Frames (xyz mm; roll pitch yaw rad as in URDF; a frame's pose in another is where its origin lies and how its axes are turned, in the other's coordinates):
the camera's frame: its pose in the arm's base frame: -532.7 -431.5 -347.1 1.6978 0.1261 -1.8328
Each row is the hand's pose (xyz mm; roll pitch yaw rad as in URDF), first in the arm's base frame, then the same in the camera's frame.
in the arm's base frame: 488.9 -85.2 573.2 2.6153 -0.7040 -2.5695
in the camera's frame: -710.1 717.3 -995.9 0.4358 -0.4309 1.0159
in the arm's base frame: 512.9 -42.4 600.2 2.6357 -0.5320 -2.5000
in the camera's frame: -760.7 736.4 -1010.5 0.5824 -0.4718 0.8198
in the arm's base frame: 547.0 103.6 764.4 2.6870 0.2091 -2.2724
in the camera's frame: -930.0 879.9 -1023.9 1.0739 -0.4389 -0.0454
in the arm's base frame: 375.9 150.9 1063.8 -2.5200 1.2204 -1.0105
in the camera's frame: -969.0 1196.8 -885.5 1.3552 0.1356 -1.2099
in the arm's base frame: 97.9 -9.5 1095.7 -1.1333 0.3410 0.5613
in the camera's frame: -747.9 1285.3 -668.0 0.8691 0.6218 -2.4845
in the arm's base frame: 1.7 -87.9 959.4 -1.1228 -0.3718 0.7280
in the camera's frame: -630.9 1172.9 -580.4 0.3578 0.5708 2.9070
